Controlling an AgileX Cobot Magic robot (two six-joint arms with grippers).
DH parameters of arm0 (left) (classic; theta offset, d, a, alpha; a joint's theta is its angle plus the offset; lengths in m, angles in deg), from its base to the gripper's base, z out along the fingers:
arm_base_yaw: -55.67 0.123 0 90
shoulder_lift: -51.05 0 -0.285 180
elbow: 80.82 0 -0.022 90
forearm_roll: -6.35 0.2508 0 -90
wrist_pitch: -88.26 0 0.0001 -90
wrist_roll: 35.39 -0.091 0 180
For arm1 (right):
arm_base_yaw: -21.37 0.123 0 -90
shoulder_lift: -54.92 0 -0.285 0
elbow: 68.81 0 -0.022 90
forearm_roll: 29.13 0.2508 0 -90
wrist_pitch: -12.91 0 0.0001 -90
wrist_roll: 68.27 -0.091 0 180
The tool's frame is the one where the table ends.
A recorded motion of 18 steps. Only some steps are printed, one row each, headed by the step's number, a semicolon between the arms.
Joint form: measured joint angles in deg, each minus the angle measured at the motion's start. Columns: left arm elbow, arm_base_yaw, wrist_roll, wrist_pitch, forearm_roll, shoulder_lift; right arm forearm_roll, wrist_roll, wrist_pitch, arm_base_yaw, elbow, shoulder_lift.
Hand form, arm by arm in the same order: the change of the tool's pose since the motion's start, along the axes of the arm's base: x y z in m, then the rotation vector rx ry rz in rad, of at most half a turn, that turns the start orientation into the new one. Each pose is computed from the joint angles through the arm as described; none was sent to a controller.
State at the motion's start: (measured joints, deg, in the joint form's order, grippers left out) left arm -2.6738 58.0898 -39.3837 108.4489 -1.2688 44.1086; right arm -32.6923 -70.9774 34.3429 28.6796 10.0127 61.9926
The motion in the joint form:
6: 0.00 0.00 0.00 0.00 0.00 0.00; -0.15 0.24 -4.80 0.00 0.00 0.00
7: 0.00 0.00 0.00 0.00 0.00 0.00; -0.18 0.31 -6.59 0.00 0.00 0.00
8: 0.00 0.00 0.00 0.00 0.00 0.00; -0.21 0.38 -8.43 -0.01 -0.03 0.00
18: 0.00 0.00 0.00 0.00 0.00 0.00; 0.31 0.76 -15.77 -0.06 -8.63 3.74
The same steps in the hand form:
6: 0.0000 0.0000 0.0000 0.0000 0.0000 0.0000; 0.0019 0.0006 0.0074 0.0036 -0.0837 0.0062
7: 0.0000 0.0000 0.0000 0.0000 0.0000 0.0000; 0.0025 0.0009 0.0101 0.0058 -0.1149 0.0084
8: 0.0000 0.0000 0.0000 0.0000 0.0000 0.0000; 0.0029 0.0011 0.0132 0.0080 -0.1474 0.0104
18: 0.0000 0.0000 0.0000 0.0000 0.0000 0.0000; 0.0024 0.0018 0.0718 0.0359 -0.3582 0.0175

